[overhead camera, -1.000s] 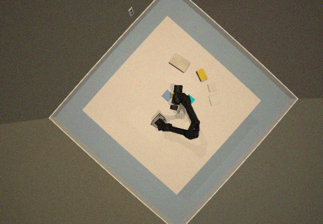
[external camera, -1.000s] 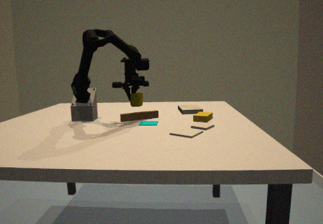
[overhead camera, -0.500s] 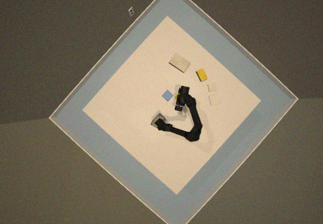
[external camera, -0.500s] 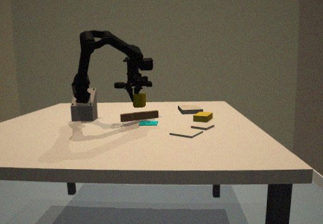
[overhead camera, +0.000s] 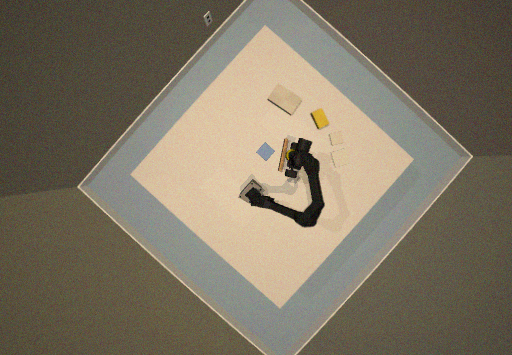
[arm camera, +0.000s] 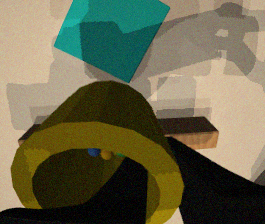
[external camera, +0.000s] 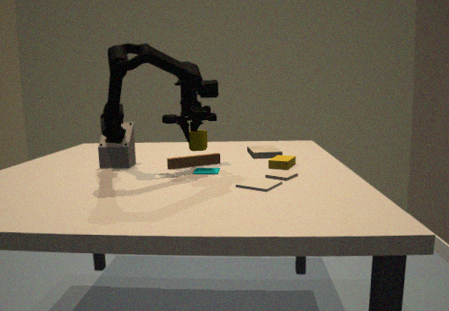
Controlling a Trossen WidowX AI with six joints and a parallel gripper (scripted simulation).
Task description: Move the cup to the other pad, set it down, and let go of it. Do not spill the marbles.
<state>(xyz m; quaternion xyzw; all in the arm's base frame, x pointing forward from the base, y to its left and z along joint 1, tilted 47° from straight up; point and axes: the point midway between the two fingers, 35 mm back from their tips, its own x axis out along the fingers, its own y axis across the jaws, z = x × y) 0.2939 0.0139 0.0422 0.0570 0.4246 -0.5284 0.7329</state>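
The teal pad lies 60 mm ahead of my gripper tip, 40 mm to the right of it and 110 mm below it. The rest, counted from my gripper tip: blue marble (20 mm ahead, 40 mm to the left, 20 mm below); then olive-yellow cup (20 mm ahead, 20 mm to the left); then wooden bar (50 mm to the left, 90 mm below).
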